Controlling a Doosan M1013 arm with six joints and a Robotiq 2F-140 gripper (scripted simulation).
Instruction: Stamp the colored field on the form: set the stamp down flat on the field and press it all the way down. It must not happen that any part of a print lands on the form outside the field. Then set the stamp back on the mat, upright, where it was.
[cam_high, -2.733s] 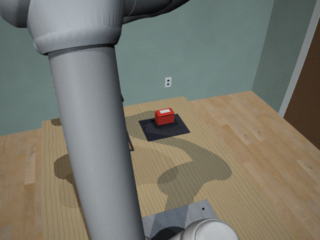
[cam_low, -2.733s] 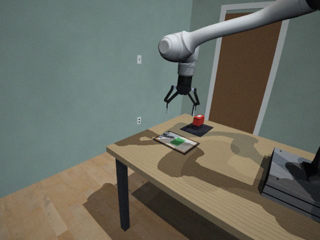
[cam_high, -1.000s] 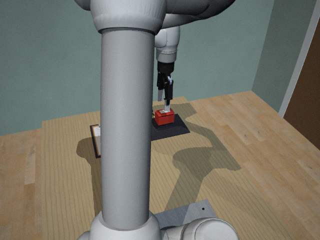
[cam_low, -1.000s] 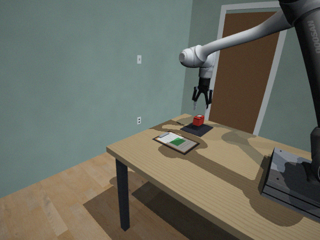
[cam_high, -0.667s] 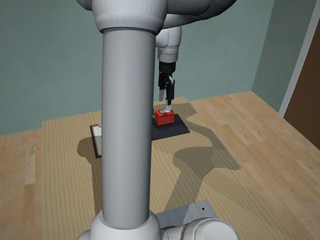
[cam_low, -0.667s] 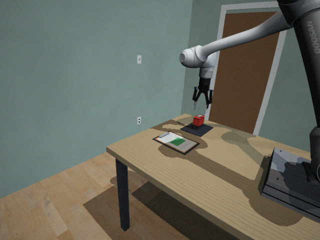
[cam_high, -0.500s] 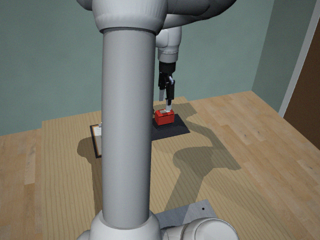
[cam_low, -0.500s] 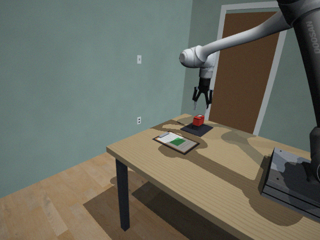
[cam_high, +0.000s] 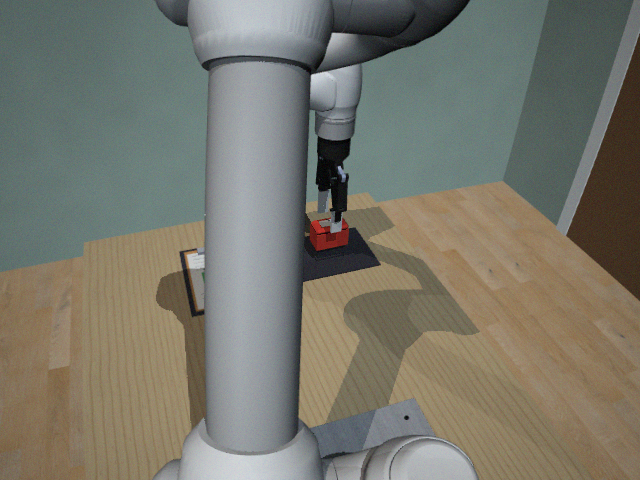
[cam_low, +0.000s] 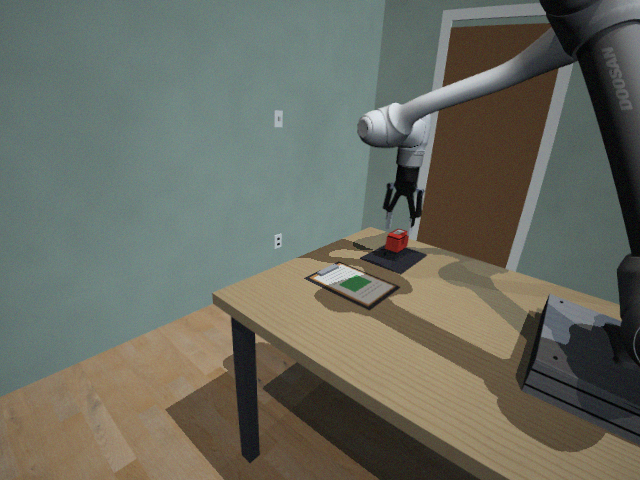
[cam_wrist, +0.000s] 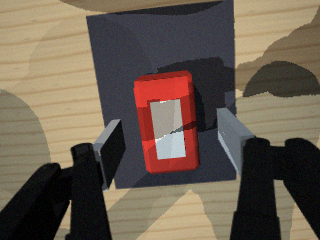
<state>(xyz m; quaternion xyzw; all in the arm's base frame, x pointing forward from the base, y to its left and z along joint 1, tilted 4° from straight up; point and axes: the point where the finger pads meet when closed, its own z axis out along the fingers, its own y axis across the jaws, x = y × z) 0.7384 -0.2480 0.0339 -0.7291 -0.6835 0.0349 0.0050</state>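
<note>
Now: the stamp 8 cm below my hand. Round my hand: form on clipboard: 3 cm ahead, 28 cm to the left, 13 cm below; then dark mat: 13 cm below.
</note>
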